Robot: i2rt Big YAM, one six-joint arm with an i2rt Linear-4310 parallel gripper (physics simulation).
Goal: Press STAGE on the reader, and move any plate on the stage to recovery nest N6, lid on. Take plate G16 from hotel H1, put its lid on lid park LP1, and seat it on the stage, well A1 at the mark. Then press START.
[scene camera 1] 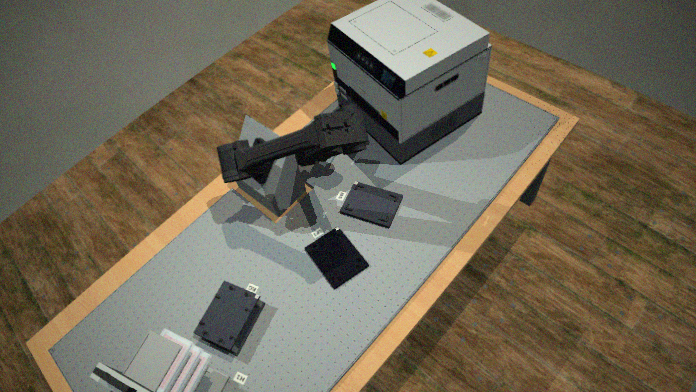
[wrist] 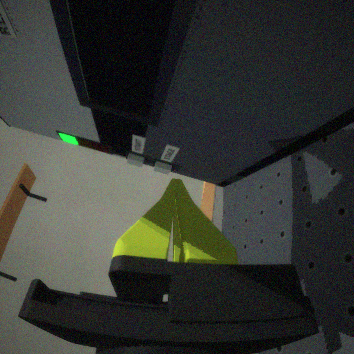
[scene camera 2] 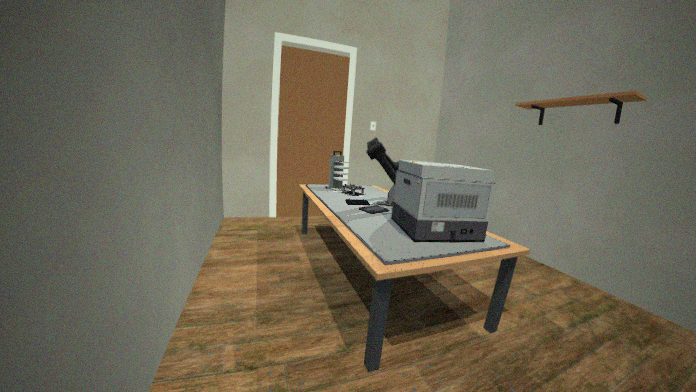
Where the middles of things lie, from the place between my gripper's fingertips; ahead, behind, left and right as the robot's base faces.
My hand is 80 mm short of the dark panel (wrist: 120, 55), 50 mm below it and 30 mm to the right of it. Round my hand: LP1 pad (scene camera 1: 333, 253): 390 mm to the right, 330 mm ahead, 70 mm below.
